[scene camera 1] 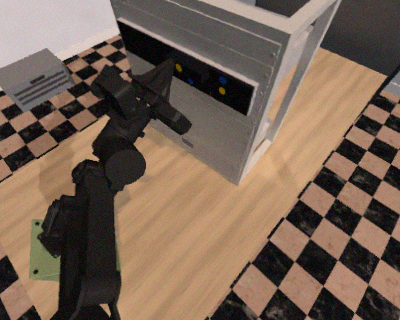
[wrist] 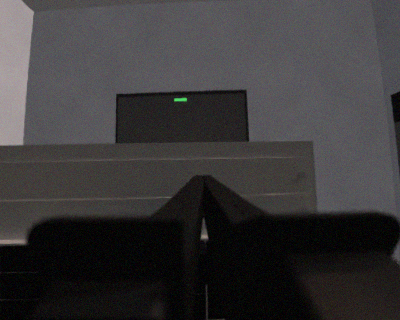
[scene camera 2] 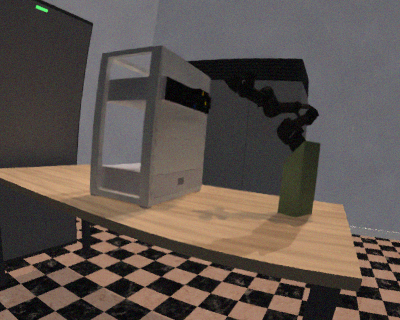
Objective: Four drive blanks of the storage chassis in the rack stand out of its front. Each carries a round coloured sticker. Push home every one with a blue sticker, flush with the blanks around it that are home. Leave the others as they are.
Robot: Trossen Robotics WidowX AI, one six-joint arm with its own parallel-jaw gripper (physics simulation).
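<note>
The black storage chassis [scene camera 1: 237, 99] [scene camera 2: 175, 93] [wrist: 14, 262] runs across the rack's front. In scene camera 1, a yellow sticker [scene camera 1: 178, 67] is left of centre, with a blue sticker [scene camera 1: 190, 81] lower right of it. Further right, another blue sticker [scene camera 1: 222, 80] sits above another yellow sticker [scene camera 1: 222, 90]. Scene camera 2 shows small yellow marks [scene camera 2: 203, 93] near the chassis's far end. My gripper [scene camera 1: 172, 62] [scene camera 2: 228, 81] [wrist: 202, 183] is shut and empty, in front of the chassis and apart from it, slightly high. The dark blanks' outlines are hard to make out.
The grey rack [scene camera 1: 210, 127] [scene camera 2: 175, 150] [wrist: 250, 172] stands on the wooden table [scene camera 1: 185, 220] [scene camera 2: 240, 220]. The arm rises from a green pedestal [scene camera 1: 42, 255] [scene camera 2: 298, 182]. A grey vented box [scene camera 1: 37, 80] is at the left. A dark cabinet [scene camera 2: 40, 90] [wrist: 182, 120] stands behind the rack.
</note>
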